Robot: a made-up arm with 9 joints. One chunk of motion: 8 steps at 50 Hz.
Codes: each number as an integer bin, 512 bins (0 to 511) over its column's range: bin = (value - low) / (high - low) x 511, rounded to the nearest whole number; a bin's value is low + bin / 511 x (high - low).
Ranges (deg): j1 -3..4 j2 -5..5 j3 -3..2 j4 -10..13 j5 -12..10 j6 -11..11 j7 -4..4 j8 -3..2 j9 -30..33
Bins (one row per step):
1: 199 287 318 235 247 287 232 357 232
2: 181 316 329 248 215 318 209 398 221
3: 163 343 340 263 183 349 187 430 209
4: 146 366 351 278 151 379 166 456 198
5: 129 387 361 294 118 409 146 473 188
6: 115 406 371 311 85 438 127 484 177
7: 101 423 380 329 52 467 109 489 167
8: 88 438 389 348 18 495 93 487 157
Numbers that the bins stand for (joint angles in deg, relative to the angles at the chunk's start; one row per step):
1: -0.27 0.62 0.11 0.58 -1.37 1.36 -0.37 0.49 -1.40
2: -0.52 1.18 0.22 1.16 -2.74 2.69 -0.73 0.89 -2.75
3: -0.77 1.71 0.33 1.84 -4.12 4.03 -1.07 1.21 -4.23
4: -1.00 2.16 0.43 2.51 -5.50 5.32 -1.40 1.46 -5.59
5: -1.23 2.57 0.53 3.23 -6.92 6.61 -1.71 1.63 -6.82
6: -1.42 2.95 0.63 4.00 -8.34 7.86 -2.01 1.74 -8.18
7: -1.62 3.28 0.72 4.81 -9.76 9.11 -2.29 1.78 -9.41
8: -1.79 3.57 0.81 5.66 -11.23 10.31 -2.54 1.77 -10.64

